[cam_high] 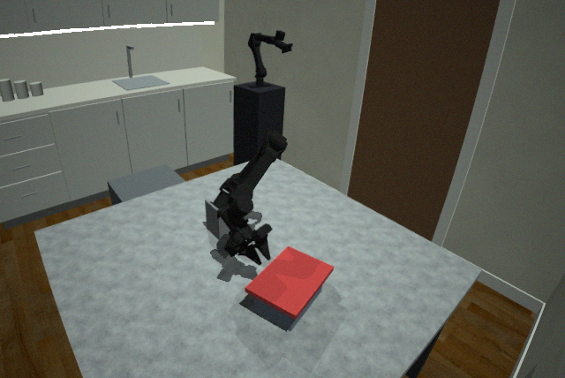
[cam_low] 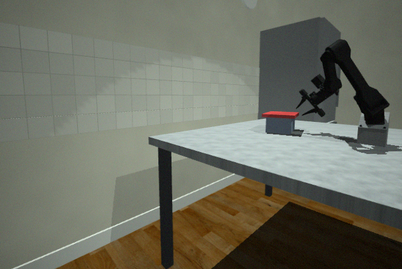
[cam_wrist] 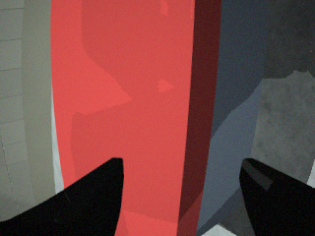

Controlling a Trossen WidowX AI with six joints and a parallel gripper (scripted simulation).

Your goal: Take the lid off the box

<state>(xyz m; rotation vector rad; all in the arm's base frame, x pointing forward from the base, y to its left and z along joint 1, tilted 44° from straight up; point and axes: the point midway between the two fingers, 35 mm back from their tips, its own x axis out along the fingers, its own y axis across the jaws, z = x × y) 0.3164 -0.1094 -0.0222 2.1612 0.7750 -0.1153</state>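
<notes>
Now: the red lid 12 cm ahead of my hand, 2 cm to the left of it and 4 cm below it. Also, from my hand: storage box: 12 cm ahead, 2 cm to the left, 9 cm below.
</notes>
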